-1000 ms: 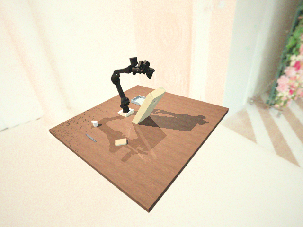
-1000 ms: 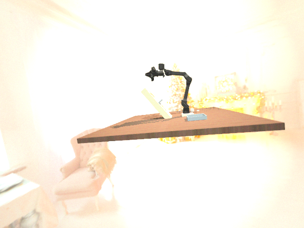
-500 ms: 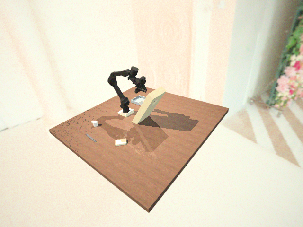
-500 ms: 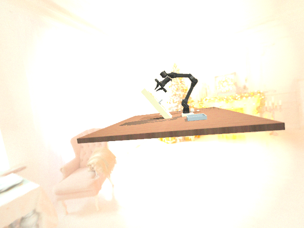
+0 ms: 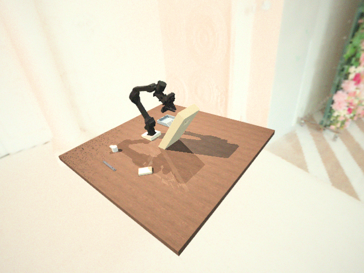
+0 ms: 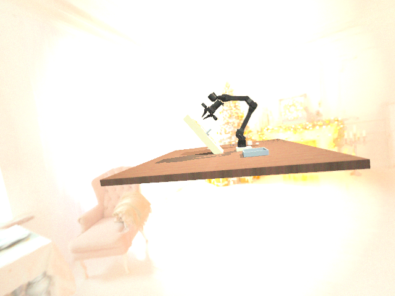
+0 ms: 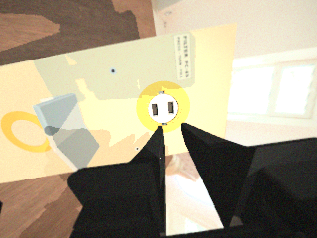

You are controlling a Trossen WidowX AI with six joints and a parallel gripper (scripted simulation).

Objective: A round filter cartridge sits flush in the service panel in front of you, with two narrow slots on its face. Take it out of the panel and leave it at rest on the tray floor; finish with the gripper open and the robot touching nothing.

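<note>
My gripper tip is 6 cm short of the round white filter cartridge, 1 cm to the left of it and 5 cm above it. Round my gripper tip: light blue tray: 34 cm behind, 32 cm to the left, 31 cm below; then flat white block: 4 cm behind, 36 cm to the right, 31 cm below.
</note>
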